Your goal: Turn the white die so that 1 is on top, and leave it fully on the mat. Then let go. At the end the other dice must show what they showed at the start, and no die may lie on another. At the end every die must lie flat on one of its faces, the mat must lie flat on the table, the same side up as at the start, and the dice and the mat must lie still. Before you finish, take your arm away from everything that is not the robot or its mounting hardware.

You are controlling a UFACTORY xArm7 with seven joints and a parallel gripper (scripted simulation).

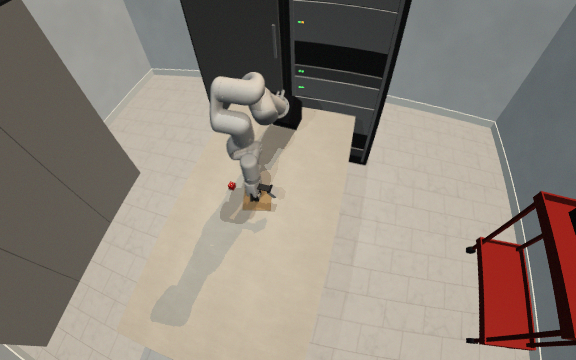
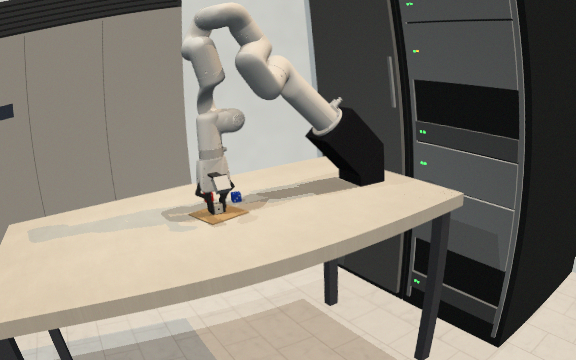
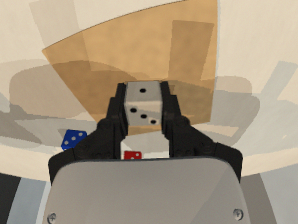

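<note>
The white die is 1 cm below my hand. Round my hand: red die: 15 cm to the right, 1 cm below; blue die: 10 cm to the right, 9 cm behind, 1 cm below; brown mat: 2 cm below.
</note>
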